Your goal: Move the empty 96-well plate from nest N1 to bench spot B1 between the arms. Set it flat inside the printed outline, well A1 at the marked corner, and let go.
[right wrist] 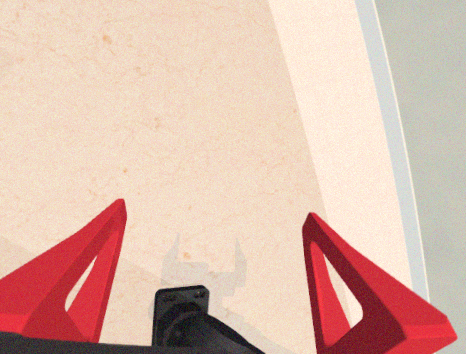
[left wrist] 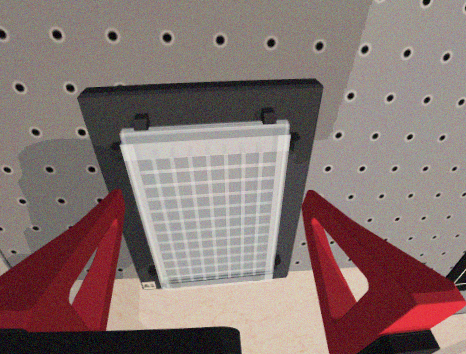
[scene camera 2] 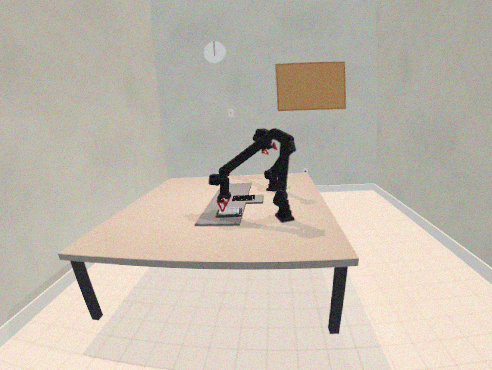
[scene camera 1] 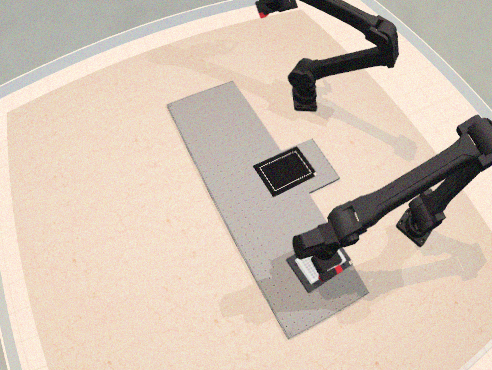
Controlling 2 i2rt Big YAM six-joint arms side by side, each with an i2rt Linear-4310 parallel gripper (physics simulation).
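Places are measured from the left arm's base along level axes (x right, y ahead, z up), in centimetres.
Where they show: left gripper, fingertip midpoint: (left wrist: 217, 197) (scene camera 2: 223, 208) (scene camera 1: 312, 263); right gripper, fingertip midpoint: (right wrist: 218, 214) (scene camera 2: 272, 152) (scene camera 1: 280, 9); left arm's base at its link origin: (scene camera 2: 284, 217) (scene camera 1: 413, 228); right arm's base at its link origin: (right wrist: 178, 323) (scene camera 2: 273, 189) (scene camera 1: 304, 99).
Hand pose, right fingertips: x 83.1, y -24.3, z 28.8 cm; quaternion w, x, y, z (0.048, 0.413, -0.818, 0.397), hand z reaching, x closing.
Things, the pixels of their top centre, and the offset from my right fingertips. "spot": a spot on its surface instead. Level surfaces: height alone.
- clear 96-well plate at its top centre: (left wrist: 213, 229) (scene camera 1: 321, 259) (scene camera 2: 229, 209) dz -24.9, dx -65.1, dy +55.4 cm
- dark nest N1 at its top centre: (left wrist: 212, 223) (scene camera 1: 321, 260) (scene camera 2: 229, 210) dz -25.4, dx -65.1, dy +55.4 cm
- A1 label at a spot on its surface: (left wrist: 149, 285) spot: dz -26.3, dx -72.4, dy +49.7 cm
- Bench spot B1 at a spot on its surface: (scene camera 1: 286, 171) (scene camera 2: 243, 198) spot: dz -27.4, dx -37.9, dy +39.1 cm
- grey perforated board at its surface level: dz -27.6 cm
The clear 96-well plate (scene camera 1: 306, 270) (scene camera 2: 231, 211) (left wrist: 212, 210) lies in the dark nest N1 (left wrist: 200, 102), between its small corner posts. The A1 label (left wrist: 149, 285) is at the nest's lower left corner in the left wrist view. My left gripper (scene camera 1: 330, 273) (scene camera 2: 223, 204) (left wrist: 217, 197) is open over the plate, one fingertip out beyond each long side, with gaps to the plate. My right gripper (scene camera 2: 270, 148) (right wrist: 218, 214) is open and empty, high above the table. Bench spot B1 (scene camera 1: 286, 171) (scene camera 2: 243, 198) is a black pad with a white outline and a small pale mark at its right corner in scene camera 1.
The grey perforated board (scene camera 1: 215, 150) carries both the nest and the pad. The left arm (scene camera 1: 410, 190) reaches in above the board's near part. The right arm's base (scene camera 1: 304, 100) stands on the table beyond the pad.
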